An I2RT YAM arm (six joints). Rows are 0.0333 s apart.
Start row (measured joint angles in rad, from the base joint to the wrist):
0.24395 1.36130 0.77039 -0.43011 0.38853 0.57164
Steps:
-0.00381 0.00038 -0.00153 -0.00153 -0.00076 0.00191
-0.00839 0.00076 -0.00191 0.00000 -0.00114 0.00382
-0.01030 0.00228 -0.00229 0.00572 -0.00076 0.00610
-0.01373 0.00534 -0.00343 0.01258 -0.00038 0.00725
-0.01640 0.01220 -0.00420 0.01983 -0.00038 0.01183
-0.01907 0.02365 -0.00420 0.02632 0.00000 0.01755
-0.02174 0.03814 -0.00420 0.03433 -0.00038 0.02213
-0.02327 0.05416 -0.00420 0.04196 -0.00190 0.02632
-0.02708 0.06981 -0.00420 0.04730 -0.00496 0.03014
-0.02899 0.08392 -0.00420 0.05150 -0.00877 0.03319
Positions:
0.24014 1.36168 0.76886 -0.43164 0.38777 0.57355
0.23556 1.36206 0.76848 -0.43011 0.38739 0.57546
0.23365 1.36358 0.76810 -0.42439 0.38777 0.57774
0.23022 1.36664 0.76696 -0.41753 0.38815 0.57889
0.22755 1.37350 0.76619 -0.41028 0.38815 0.58347
0.22488 1.38495 0.76619 -0.40379 0.38853 0.58919
0.22221 1.39944 0.76619 -0.39578 0.38815 0.59377
0.22068 1.41546 0.76619 -0.38815 0.38663 0.59796
0.21687 1.43111 0.76619 -0.38281 0.38357 0.60178
0.21496 1.44522 0.76619 -0.37861 0.37976 0.60483

